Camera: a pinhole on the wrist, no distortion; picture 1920 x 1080 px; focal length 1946.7 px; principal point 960.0 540.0 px. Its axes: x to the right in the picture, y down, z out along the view. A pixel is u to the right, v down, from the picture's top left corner.
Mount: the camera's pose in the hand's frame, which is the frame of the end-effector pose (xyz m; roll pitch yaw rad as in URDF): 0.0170 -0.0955 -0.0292 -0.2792 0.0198 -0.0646
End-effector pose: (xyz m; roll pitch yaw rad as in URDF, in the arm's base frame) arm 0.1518 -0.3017 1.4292 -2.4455 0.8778 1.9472
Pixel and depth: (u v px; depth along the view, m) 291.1 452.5 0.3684
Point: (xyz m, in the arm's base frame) 0.0465 -0.6192 1.3418
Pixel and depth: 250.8 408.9 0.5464
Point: 0.0251 -0.8047 1.2921
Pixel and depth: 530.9 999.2 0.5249
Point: 0.1567 -0.7234 1.1958
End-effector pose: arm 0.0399 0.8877 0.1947 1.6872 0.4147 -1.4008
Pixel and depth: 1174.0 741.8 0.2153
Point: -0.1205 0.8288 0.1413
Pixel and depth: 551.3 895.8 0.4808
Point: -0.3808 0.8401 0.2911
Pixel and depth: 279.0 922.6 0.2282
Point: -0.1458 0.9062 0.2103
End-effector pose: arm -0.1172 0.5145 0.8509 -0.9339 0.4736 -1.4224
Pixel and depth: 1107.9 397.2 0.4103
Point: 0.1948 0.3983 1.0302
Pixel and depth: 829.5 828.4 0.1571
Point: -0.0346 0.4720 0.9270
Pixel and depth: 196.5 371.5 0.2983
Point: 0.0773 0.5400 1.0555
